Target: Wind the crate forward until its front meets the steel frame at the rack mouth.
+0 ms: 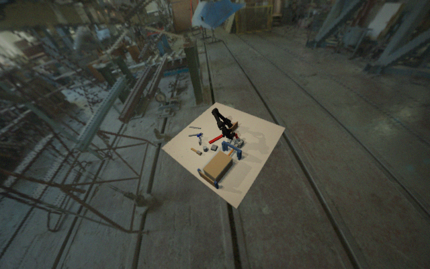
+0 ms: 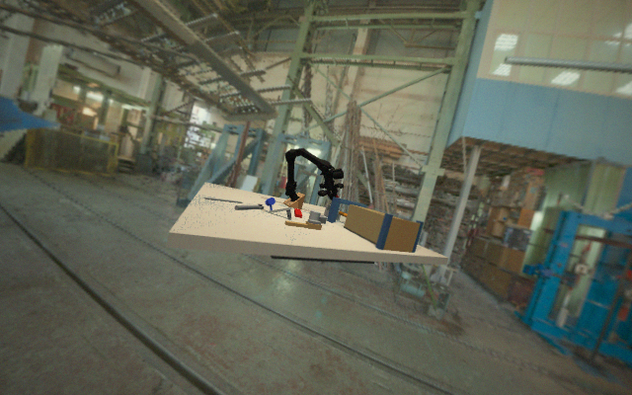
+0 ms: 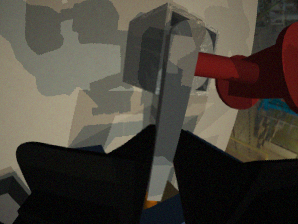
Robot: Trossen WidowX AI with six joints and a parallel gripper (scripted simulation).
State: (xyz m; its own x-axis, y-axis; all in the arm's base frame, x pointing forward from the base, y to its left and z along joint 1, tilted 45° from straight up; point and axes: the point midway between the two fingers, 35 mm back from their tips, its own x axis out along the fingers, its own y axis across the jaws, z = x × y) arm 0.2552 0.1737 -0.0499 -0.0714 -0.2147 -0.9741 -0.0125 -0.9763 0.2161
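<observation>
The red knob lies 5 cm behind my gripper tip, 4 cm above it and 2 cm to the left of it. From my gripper tip the other things lie so: winch handle 2 cm above, 1 cm behind; then blue steel frame 10 cm ahead, 6 cm to the left, 3 cm below; then grey winch 10 cm below, 8 cm behind, 6 cm to the left.
</observation>
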